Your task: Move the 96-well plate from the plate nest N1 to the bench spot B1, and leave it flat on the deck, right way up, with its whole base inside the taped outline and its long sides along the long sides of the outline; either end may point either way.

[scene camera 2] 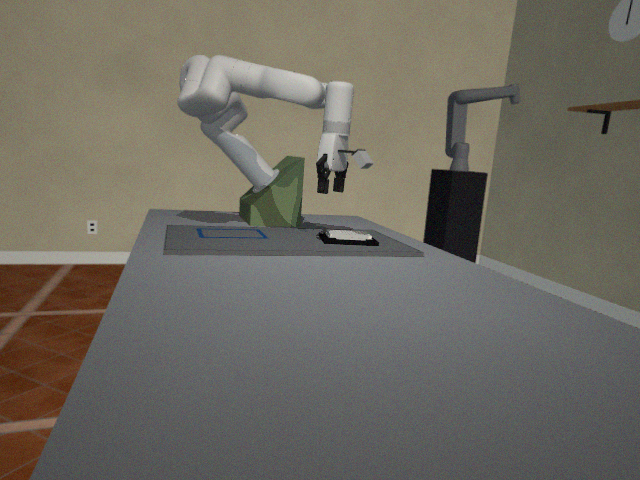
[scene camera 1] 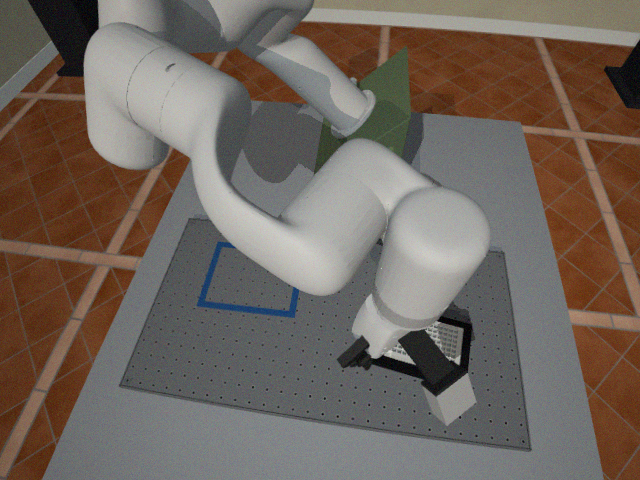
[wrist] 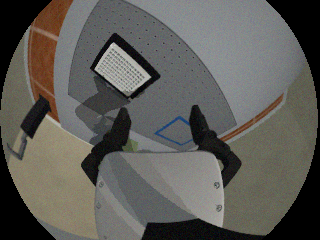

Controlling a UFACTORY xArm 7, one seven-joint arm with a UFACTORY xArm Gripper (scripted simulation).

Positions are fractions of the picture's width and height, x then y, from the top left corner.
Labels:
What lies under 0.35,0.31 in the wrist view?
A white 96-well plate.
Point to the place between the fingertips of my gripper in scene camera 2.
At 0.52,0.40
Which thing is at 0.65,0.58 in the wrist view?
My gripper.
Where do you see a white 96-well plate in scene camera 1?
0.70,0.70

